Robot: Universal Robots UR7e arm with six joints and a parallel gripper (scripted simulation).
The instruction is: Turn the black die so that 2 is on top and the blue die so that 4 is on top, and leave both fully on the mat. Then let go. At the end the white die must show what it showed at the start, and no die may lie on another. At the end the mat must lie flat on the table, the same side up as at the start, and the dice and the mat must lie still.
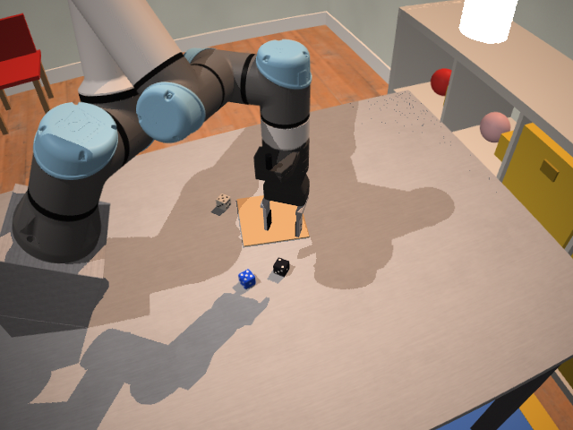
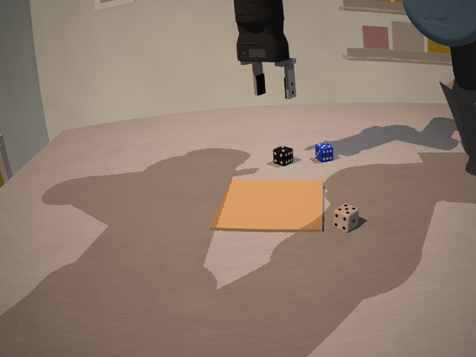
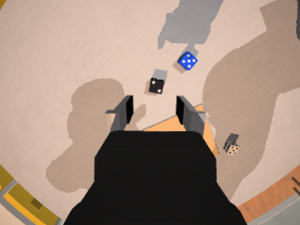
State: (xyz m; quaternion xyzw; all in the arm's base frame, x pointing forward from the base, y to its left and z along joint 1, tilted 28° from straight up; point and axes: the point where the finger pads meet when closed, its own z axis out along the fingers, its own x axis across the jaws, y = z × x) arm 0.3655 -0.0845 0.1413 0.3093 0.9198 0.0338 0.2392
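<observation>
The black die lies 12 cm below my hand and 1 cm behind it. Also, from my hand: white die 22 cm to the left, 12 cm below, 6 cm behind; then blue die 12 cm below, 8 cm behind; then orange mat 14 cm to the left, 13 cm below, 3 cm ahead.
</observation>
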